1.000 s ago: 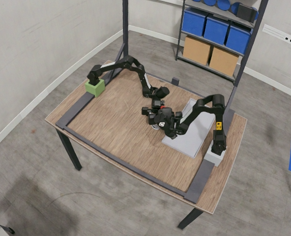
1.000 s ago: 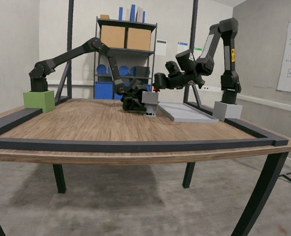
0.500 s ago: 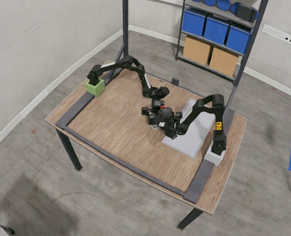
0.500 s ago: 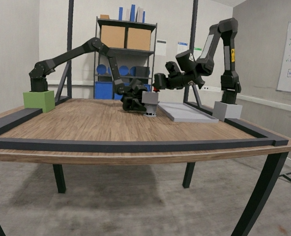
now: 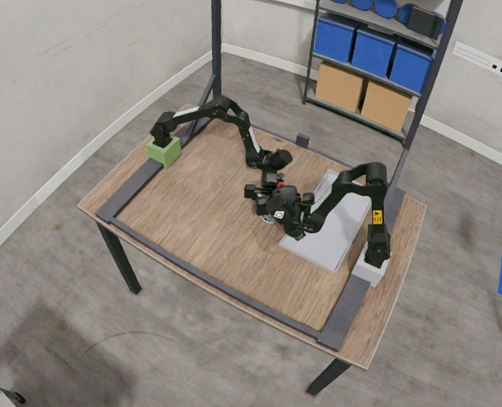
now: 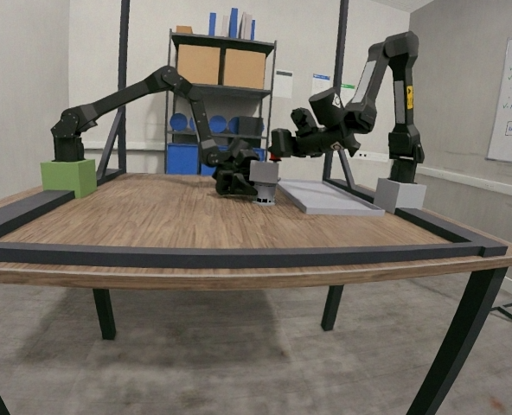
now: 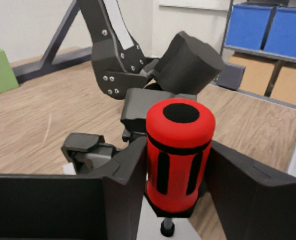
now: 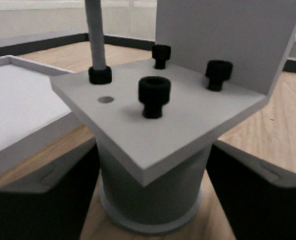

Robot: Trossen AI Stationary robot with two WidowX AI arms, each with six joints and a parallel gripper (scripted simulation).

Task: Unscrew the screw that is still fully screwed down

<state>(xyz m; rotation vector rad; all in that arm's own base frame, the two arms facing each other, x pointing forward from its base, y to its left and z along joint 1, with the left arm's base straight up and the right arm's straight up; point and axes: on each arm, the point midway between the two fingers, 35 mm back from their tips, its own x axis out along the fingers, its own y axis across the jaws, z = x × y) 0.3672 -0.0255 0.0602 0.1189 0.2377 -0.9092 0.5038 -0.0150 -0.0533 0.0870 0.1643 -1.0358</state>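
Note:
My left hand is 2 cm past the red screwdriver, 2 cm above it and 1 cm to the left of it. Round my left hand: grey joint module 12 cm below, 4 cm to the right, 1 cm behind; then grey bracket 7 cm below, 4 cm to the right; then shallow grey tray 15 cm to the left, 14 cm below, 13 cm behind.
My right gripper is now 2 cm short of the grey joint module and 2 cm to the right of it. From my right hand the other things lie so: grey bracket 2 cm ahead, 2 cm to the left, 4 cm above; red screwdriver 1 cm ahead, 4 cm to the left, 9 cm above; shallow grey tray 10 cm behind, 21 cm to the left, 3 cm below.

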